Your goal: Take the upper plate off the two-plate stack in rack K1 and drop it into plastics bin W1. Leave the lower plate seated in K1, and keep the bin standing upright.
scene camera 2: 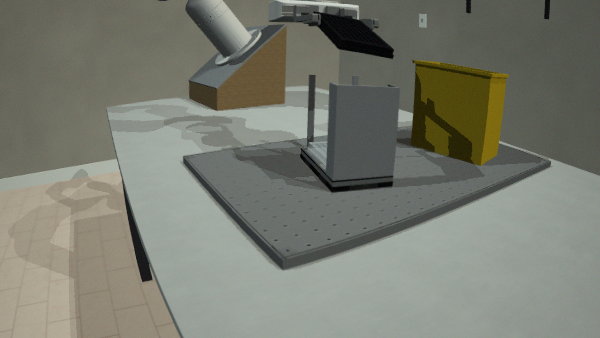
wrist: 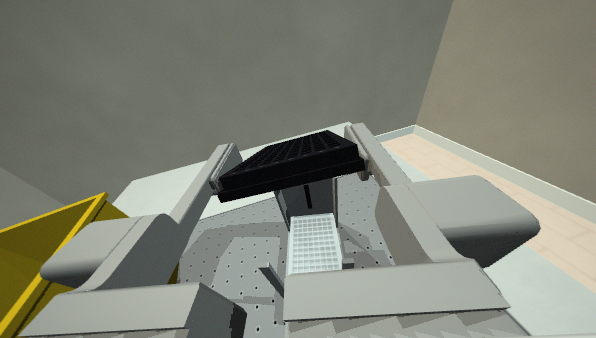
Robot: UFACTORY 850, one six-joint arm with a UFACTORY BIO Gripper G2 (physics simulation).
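My gripper [scene camera 2: 345, 22] [wrist: 292, 172] is shut on the black upper plate [scene camera 2: 357, 39] [wrist: 302, 152], with one finger at each side. It holds the plate in the air above rack K1 [scene camera 2: 362, 130] [wrist: 322, 200], clear of its posts. The held plate looks tilted in the scene view, its end toward the camera lower. The pale lower plate [scene camera 2: 319, 150] [wrist: 315, 245] lies at the bottom of K1, partly hidden by the rack's panel in the scene view. The yellow bin W1 [scene camera 2: 450, 110] [wrist: 45, 230] stands upright, right of K1 in the scene view and at the left in the wrist view.
K1 and the bin stand on a grey perforated board [scene camera 2: 260, 220] [wrist: 230, 260] on the pale table [scene camera 2: 450, 250]. The arm's base [scene camera 2: 220, 30] sits on a wooden wedge [scene camera 2: 255, 80] at the back left. Thin upright posts [scene camera 2: 311, 110] rise from K1 beside its grey panel.
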